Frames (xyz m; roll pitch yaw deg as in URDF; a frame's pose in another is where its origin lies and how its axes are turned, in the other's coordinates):
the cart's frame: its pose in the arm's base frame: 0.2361 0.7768 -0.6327 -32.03 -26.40 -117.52
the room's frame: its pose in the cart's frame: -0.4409 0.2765 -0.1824 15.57 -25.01 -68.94
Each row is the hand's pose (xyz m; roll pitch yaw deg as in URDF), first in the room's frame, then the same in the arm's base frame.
Working: the room's frame: its pose in the arm's base frame: 0.4788 0.9446 -1.0986 44.98 -60.18 144.72

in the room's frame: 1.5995 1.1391 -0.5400 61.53 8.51 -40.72
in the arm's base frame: -0.5565 0.2225 0.4996 125.24 -21.81 122.46
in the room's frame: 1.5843 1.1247 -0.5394 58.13 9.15 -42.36
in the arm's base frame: -0.5511 0.2317 0.4816 122.15 -20.07 122.31
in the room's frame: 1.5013 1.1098 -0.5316 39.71 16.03 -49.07
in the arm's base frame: -0.5117 0.2235 0.4071 104.25 -11.18 125.79
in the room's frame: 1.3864 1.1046 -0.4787 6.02 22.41 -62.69
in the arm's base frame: -0.4174 0.2071 0.3242 75.02 3.15 126.55
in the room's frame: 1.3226 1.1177 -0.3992 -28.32 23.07 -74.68
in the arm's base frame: -0.3181 0.1943 0.3014 44.89 13.82 123.56
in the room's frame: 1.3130 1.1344 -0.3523 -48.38 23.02 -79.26
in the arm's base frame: -0.2700 0.1864 0.3154 26.28 17.86 122.30
